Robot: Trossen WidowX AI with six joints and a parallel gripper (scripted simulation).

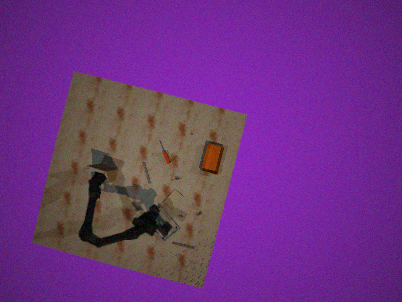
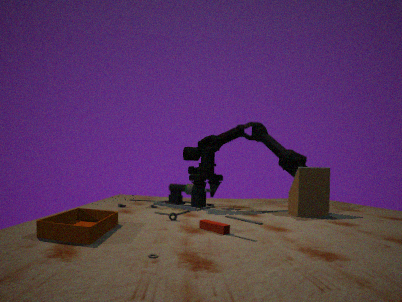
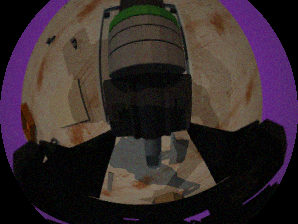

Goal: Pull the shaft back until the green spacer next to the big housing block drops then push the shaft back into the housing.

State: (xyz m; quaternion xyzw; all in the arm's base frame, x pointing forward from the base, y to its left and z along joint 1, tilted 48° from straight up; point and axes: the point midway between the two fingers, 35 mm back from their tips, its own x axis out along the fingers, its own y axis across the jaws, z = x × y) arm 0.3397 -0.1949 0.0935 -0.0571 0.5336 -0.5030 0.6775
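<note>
Right now the shaft is 6 cm ahead of my gripper tip, 4 cm to the right of it and 3 cm above it. Also, from my gripper tip: red-handled screwdriver 43 cm to the left, 4 cm below; then green spacer 7 cm ahead, 5 cm to the right, 3 cm above; then orange tray 35 cm ahead, 46 cm to the left, 4 cm below.
</note>
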